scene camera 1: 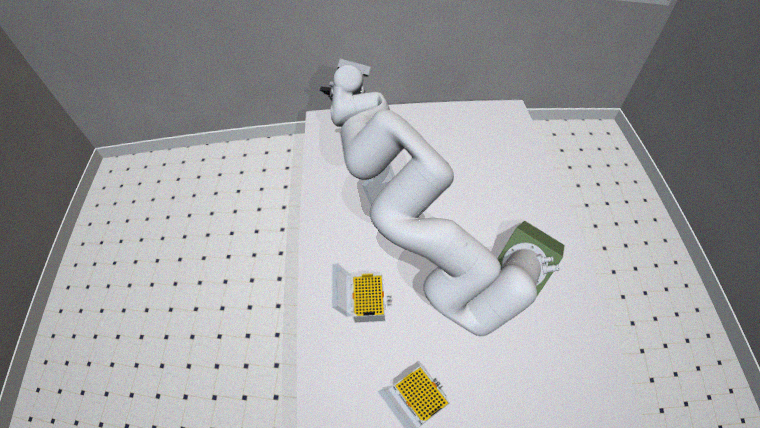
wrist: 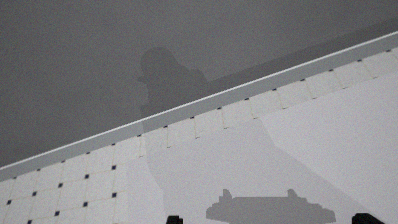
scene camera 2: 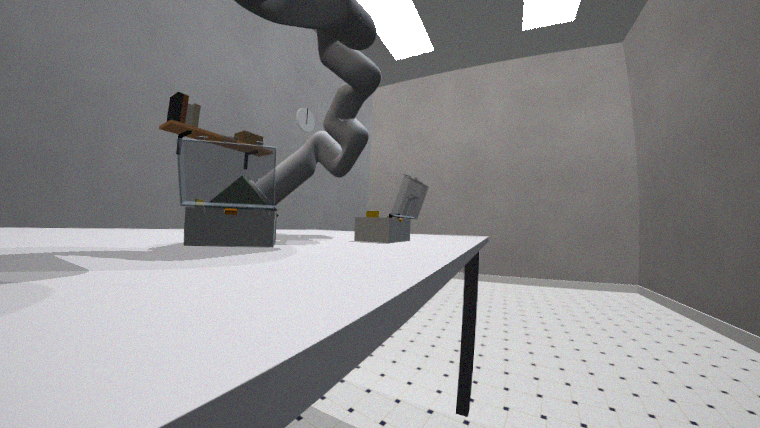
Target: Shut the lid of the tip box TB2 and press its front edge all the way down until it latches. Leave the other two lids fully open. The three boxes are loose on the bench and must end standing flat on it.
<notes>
In view: a tip box (scene camera 2: 203, 226) and a tip box (scene camera 2: 367, 229).
</notes>
